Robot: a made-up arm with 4 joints.
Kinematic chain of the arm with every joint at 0, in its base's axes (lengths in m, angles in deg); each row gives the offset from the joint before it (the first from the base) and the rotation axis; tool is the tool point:
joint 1: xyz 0 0 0.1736 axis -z
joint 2: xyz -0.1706 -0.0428 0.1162 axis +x
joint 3: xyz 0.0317 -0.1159 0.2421 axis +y
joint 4: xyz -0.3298 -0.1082 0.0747 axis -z
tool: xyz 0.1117 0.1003 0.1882
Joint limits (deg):
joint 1: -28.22..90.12
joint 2: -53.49..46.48
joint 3: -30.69..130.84
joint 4: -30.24..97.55
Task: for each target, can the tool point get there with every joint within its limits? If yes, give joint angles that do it. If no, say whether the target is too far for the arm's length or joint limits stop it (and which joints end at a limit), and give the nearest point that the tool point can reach.
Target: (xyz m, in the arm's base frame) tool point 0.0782 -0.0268 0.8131
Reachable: yes | joints 34.07 -19.17 79.98 -6.98
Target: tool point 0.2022 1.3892 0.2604
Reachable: no: too far | nearest point 0.0784 0.5383 0.5474 | short by 0.906 m
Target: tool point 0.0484 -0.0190 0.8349
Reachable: yes | joints 73.02 -21.77 69.72 0.38
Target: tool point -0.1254 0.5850 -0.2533
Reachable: no: joint limits stop it (at a limit: joint 1, joint 2, joint 3, joint 4) | nearest point -0.5302 0.4849 0.2737 | short by 0.672 m
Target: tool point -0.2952 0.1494 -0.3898
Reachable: no: joint limits stop it (at a limit: joint 1, joint 2, joint 3) | nearest point -0.4121 -0.1907 0.2243 | short by 0.712 m
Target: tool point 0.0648 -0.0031 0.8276
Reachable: yes | joints -4.65 -28.94 74.02 44.21
